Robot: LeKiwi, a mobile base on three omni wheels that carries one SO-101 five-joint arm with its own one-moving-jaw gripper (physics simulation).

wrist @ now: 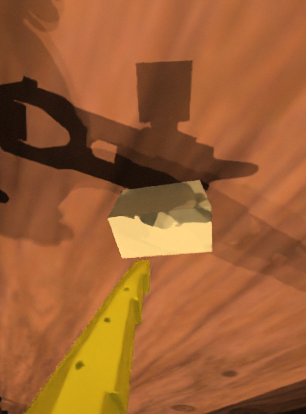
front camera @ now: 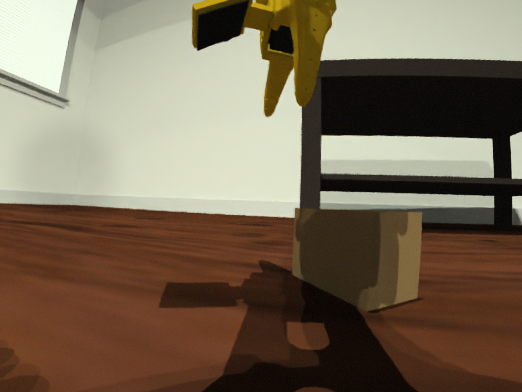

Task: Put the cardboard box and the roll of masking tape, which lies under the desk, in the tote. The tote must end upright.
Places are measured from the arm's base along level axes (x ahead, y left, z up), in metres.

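Pixels of known places: hand, tool point: [wrist: 149,272] [front camera: 301,100].
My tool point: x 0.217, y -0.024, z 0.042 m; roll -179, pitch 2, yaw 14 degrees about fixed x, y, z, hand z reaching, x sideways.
Observation:
Behind a point stands the place of what it marks.
The cardboard box [front camera: 350,255] @[x 0.196, y -0.053, z -0.060 m] [wrist: 162,235] @[x 0.230, y -0.065, z -0.033 m] stands on the wooden floor, right of the middle in the front view, with the arm's shadow falling across it. My gripper [front camera: 285,110] @[x 0.217, y -0.024, z 0.042 m] is open and empty. It hangs well above the floor, higher than the box and a little to its left in the front view. In the wrist view one notched jaw shows, its tip drawn just below the box's near edge; the moving jaw is out of that picture. The masking tape and the tote do not show in either view.
A dark desk [front camera: 420,68] @[x 0.600, y -0.392, z 0.332 m] with a lower shelf bar stands behind the box at the right, near the pale wall [front camera: 190,150] @[x 1.642, y 0.478, z 0.314 m]. A window [front camera: 35,45] @[x 1.445, y 1.651, z 1.035 m] is at the upper left. The arm's shadow lies over the wooden floor [front camera: 100,260] @[x 0.263, y 0.147, z -0.089 m] [wrist: 240,320] @[x 0.417, y -0.254, z -0.089 m].

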